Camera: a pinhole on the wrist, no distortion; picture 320 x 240 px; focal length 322.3 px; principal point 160.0 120.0 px. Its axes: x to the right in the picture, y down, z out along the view. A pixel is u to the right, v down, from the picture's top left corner.
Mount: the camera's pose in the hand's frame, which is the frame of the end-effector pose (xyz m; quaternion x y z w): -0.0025 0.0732 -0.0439 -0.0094 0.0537 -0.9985 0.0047
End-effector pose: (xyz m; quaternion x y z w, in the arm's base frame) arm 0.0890 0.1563 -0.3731 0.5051 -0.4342 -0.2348 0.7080
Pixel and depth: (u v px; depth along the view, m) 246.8 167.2 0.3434
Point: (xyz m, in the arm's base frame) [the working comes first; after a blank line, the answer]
In the camera's frame: 0.0925 0.0503 0.3434

-0.2048 0.0684 -0.3866
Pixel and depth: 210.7 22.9 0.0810
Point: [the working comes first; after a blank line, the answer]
In the camera's frame: 0.0127 -0.0244 0.0810

0.0388 0.1805 -0.2924
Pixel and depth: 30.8 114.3 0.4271
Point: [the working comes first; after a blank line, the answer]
In the camera's frame: -0.1712 -0.0076 0.4271

-0.1466 -0.1596 -0.2299
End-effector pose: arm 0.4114 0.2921 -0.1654 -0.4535 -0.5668 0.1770 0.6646
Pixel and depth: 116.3 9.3 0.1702
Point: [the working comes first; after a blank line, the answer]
In the camera's frame: -0.0231 -0.0585 0.1702

0.3300 0.4220 -0.2497
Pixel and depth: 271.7 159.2 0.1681
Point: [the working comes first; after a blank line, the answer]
In the camera's frame: 0.0583 0.0204 0.1681

0.2925 0.3162 -0.2335
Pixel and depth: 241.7 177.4 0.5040
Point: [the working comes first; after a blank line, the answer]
In the camera's frame: 0.1278 0.0898 0.5040

-0.0549 0.3457 -0.2033
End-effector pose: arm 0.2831 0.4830 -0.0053 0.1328 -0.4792 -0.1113 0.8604
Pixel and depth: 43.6 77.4 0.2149
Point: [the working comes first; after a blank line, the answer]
In the camera's frame: -0.0776 -0.0284 0.2149

0.1826 0.5114 0.1707
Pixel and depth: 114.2 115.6 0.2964
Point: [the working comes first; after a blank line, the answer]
In the camera's frame: -0.0421 -0.0040 0.2964

0.0955 0.4812 0.1727
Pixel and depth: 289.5 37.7 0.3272
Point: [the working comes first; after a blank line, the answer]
In the camera's frame: 0.1315 -0.0836 0.3272

-0.0255 0.6009 0.0808
